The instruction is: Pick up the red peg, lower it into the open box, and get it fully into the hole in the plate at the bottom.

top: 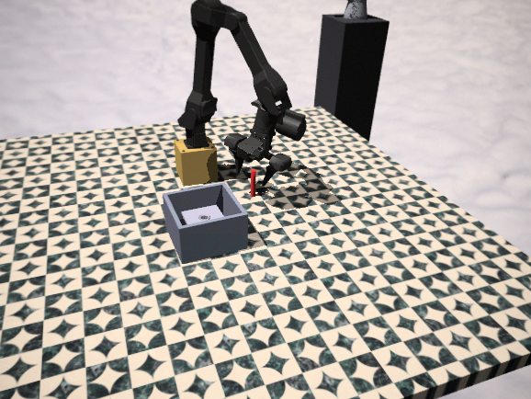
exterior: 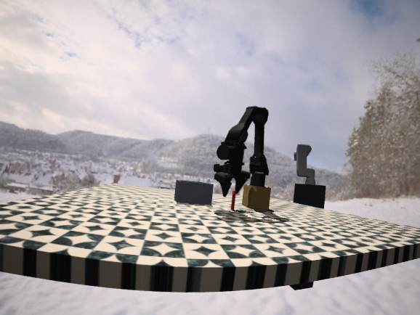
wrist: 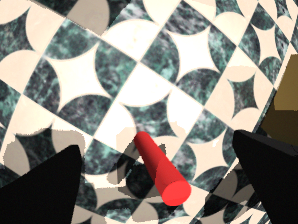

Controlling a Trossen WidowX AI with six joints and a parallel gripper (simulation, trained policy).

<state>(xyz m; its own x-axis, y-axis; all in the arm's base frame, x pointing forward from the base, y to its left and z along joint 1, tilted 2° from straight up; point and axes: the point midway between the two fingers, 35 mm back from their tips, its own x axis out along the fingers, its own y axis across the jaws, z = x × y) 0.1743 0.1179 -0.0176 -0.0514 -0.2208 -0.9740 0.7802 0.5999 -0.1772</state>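
Now: gripper tip 10 mm past the red peg, 10 mm to the right of it and 20 mm above it. From my gripper tip the other things lie so: grey box: 140 mm ahead, 160 mm to the right, 30 mm below.
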